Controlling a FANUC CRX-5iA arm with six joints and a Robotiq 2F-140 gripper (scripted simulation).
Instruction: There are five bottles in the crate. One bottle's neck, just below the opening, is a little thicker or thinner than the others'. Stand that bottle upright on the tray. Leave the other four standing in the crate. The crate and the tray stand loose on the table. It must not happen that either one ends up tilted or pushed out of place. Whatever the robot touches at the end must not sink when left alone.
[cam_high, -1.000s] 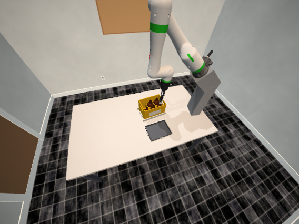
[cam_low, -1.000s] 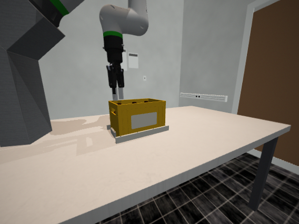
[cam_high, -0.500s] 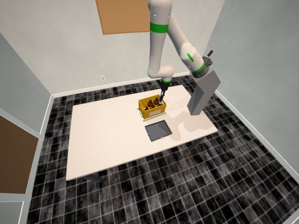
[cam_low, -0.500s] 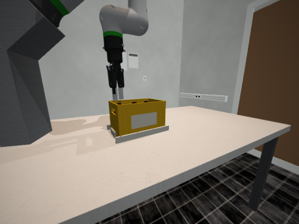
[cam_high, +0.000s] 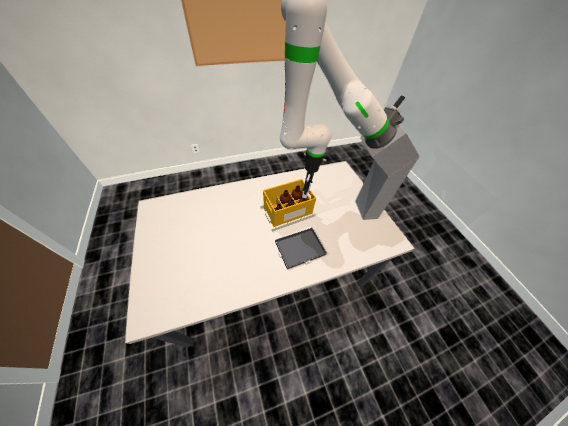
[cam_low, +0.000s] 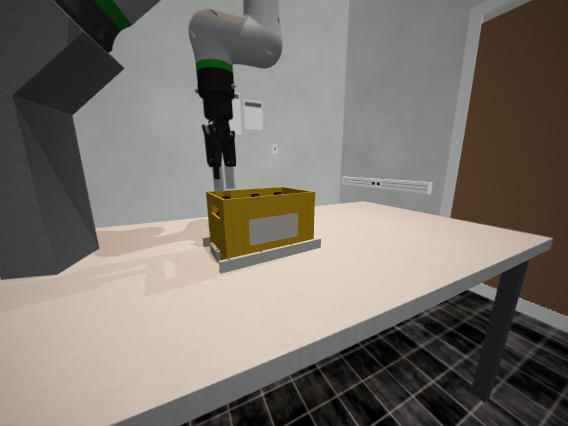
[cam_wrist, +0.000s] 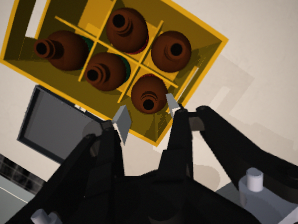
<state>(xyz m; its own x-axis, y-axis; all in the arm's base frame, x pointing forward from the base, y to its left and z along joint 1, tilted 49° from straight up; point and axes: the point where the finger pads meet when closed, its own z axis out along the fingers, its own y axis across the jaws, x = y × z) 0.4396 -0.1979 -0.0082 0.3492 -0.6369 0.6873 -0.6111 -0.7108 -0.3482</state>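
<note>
My gripper is now 130 mm above the brown bottle, 90 mm short of it and 20 mm to the left of it. Also, from my hand: crate (130 mm below, 80 mm ahead, 60 mm to the right); dark grey tray (200 mm below, 190 mm to the left, 190 mm ahead).
</note>
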